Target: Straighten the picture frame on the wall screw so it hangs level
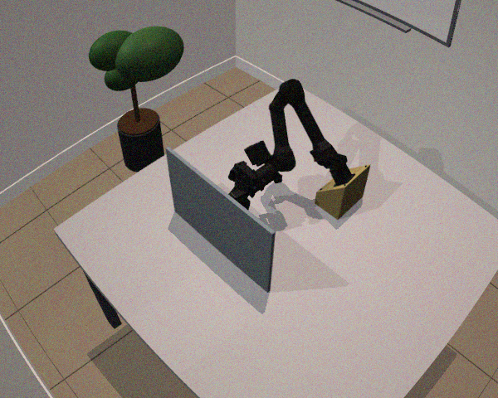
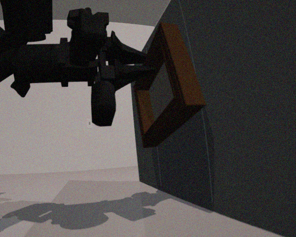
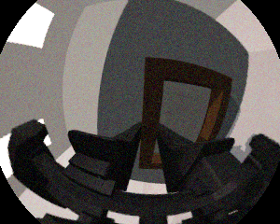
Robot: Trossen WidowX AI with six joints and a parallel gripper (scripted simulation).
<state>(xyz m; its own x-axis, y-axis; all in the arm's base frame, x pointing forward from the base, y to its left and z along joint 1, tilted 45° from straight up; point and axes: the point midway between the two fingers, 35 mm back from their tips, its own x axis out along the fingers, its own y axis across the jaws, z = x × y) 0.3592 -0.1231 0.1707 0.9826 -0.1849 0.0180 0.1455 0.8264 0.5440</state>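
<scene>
The brown wooden picture frame lies 1 cm ahead of my gripper tip, 1 cm to the right of it and 5 cm below it. The rest, counted from my gripper tip: dark grey wall panel: 2 cm ahead, 1 cm to the right, 6 cm below.
</scene>
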